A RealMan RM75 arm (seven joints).
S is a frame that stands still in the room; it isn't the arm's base.
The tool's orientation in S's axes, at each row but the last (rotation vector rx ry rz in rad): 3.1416 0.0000 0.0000; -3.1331 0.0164 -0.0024; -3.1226 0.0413 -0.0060; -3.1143 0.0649 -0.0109; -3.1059 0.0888 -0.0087; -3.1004 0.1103 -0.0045; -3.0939 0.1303 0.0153; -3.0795 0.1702 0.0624
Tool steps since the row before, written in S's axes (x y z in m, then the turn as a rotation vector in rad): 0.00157 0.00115 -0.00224 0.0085 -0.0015 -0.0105; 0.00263 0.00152 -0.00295 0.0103 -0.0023 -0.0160; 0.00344 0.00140 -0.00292 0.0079 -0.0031 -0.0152; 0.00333 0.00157 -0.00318 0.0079 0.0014 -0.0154; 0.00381 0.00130 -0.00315 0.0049 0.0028 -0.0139; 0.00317 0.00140 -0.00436 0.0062 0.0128 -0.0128; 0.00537 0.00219 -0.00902 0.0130 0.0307 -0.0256; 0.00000 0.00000 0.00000 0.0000 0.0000 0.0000
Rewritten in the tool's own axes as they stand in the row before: 0.00157 -0.00115 0.00224 0.0085 0.0015 0.0105; 0.00261 -0.00152 0.00297 0.0103 0.0023 0.0160; 0.00339 -0.00144 0.00296 0.0079 0.0032 0.0152; 0.00324 -0.00162 0.00325 0.0077 -0.0013 0.0155; 0.00371 -0.00141 0.00322 0.0047 -0.0026 0.0140; 0.00306 -0.00145 0.00442 0.0053 -0.0127 0.0133; 0.00527 -0.00223 0.00907 0.0107 -0.0305 0.0269; 0.00000 0.00000 0.00000 0.0000 0.0000 0.0000
